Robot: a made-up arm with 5 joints. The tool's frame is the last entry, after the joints.
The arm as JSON. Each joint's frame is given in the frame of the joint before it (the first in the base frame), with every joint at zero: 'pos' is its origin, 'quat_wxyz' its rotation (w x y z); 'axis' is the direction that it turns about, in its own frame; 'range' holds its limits. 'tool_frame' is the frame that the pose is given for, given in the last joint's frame.
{
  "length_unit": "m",
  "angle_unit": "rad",
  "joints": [
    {
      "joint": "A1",
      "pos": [
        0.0,
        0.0,
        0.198
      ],
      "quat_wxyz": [
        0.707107,
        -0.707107,
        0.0,
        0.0
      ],
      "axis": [
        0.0,
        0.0,
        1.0
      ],
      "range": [
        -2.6,
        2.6
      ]
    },
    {
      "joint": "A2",
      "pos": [
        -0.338,
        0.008,
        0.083
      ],
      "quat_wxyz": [
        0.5,
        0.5,
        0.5,
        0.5
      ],
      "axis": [
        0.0,
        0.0,
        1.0
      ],
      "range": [
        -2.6,
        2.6
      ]
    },
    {
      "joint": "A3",
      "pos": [
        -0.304,
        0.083,
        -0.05
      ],
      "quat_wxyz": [
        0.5,
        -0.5,
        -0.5,
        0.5
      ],
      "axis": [
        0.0,
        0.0,
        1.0
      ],
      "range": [
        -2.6,
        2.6
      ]
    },
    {
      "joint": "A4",
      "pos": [
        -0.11,
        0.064,
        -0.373
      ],
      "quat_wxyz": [
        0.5,
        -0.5,
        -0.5,
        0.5
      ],
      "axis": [
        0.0,
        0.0,
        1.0
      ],
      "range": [
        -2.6,
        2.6
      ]
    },
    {
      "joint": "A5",
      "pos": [
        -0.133,
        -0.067,
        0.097
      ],
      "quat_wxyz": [
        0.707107,
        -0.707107,
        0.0,
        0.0
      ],
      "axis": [
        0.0,
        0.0,
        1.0
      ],
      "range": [
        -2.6,
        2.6
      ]
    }
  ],
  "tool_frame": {
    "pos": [
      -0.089,
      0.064,
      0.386
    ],
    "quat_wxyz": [
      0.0,
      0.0,
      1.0,
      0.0
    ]
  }
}
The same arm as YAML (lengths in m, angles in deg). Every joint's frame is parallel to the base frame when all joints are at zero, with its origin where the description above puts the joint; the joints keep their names.
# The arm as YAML. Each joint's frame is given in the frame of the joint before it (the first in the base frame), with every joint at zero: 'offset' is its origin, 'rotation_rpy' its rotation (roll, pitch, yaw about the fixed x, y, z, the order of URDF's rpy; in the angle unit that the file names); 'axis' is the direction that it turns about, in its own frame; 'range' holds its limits. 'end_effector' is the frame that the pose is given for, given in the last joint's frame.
length_unit: m
angle_unit: deg
chain:
  - id: A1
    offset: [0.0, 0.0, 0.198]
    rotation_rpy: [0.0, 0.0, 0.0]
    axis: [0.0, 1.0, 0.0]
    range: [-148.97, 148.97]
  - id: A2
    offset: [-0.338, 0.083, -0.008]
    rotation_rpy: [0.0, 0.0, 0.0]
    axis: [1.0, 0.0, 0.0]
    range: [-148.97, 148.97]
  - id: A3
    offset: [-0.05, 0.083, 0.304]
    rotation_rpy: [0.0, 0.0, 0.0]
    axis: [0.0, 0.0, 1.0]
    range: [-148.97, 148.97]
  - id: A4
    offset: [-0.064, -0.11, -0.373]
    rotation_rpy: [0.0, 0.0, 0.0]
    axis: [0.0, -1.0, 0.0]
    range: [-148.97, 148.97]
  - id: A5
    offset: [0.133, -0.097, 0.067]
    rotation_rpy: [0.0, 0.0, 0.0]
    axis: [0.0, 0.0, -1.0]
    range: [-148.97, 148.97]
end_effector:
  offset: [0.089, 0.064, -0.386]
  rotation_rpy: [0.0, 0.0, 0.0]

